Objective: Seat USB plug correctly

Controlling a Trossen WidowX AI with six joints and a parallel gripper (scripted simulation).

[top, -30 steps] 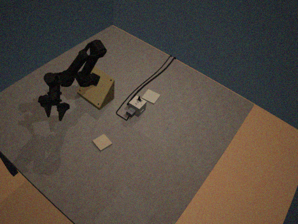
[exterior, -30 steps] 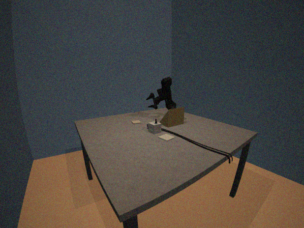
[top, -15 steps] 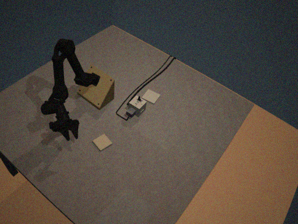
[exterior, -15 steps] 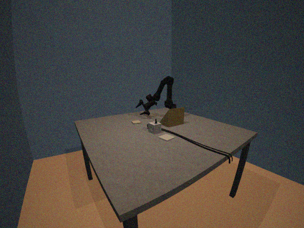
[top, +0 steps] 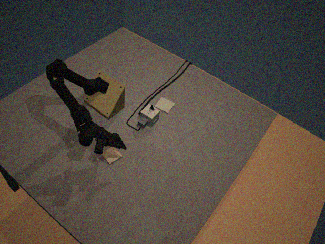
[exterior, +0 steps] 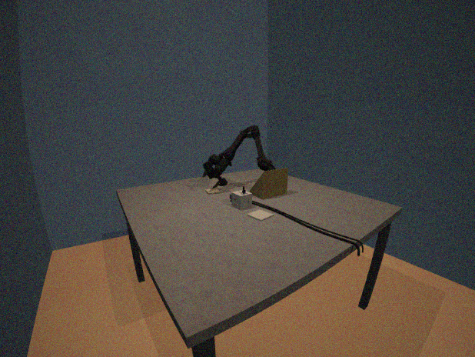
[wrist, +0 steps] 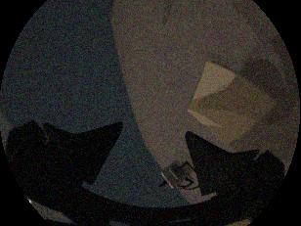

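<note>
Now: gripper tip 290 mm to the right of the USB plug, 40 mm past it and 20 mm below it. From my gripper tip the other things lie so: flat white pad (430 mm to the left, 70 mm below, 40 mm behind).
</note>
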